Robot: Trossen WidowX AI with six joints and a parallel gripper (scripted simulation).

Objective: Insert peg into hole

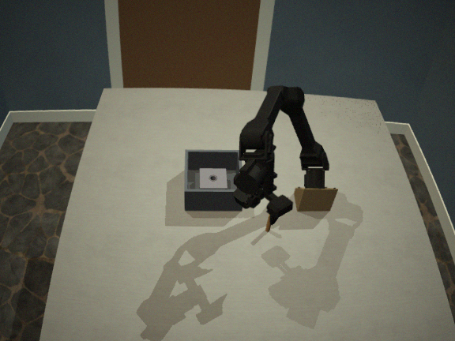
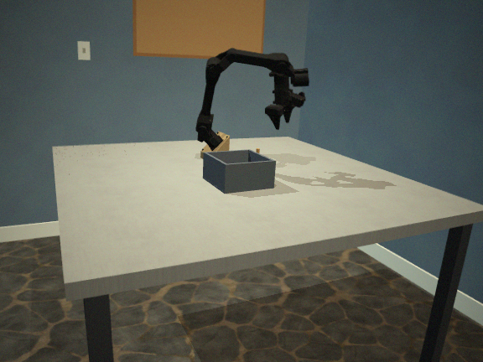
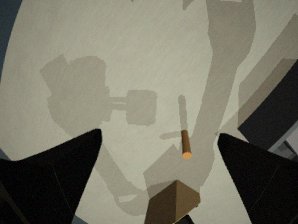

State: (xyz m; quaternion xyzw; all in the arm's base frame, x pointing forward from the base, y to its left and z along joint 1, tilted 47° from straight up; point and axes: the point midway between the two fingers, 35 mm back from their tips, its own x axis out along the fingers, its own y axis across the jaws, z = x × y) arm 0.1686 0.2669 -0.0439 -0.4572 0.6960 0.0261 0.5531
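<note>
Now: the peg 17 cm below my hand, 8 cm to the right of it and 4 cm behind it. Also, from my hand: plate 23 cm to the right, 17 cm below, 15 cm ahead; then box 23 cm to the right, 19 cm below, 15 cm ahead.
</note>
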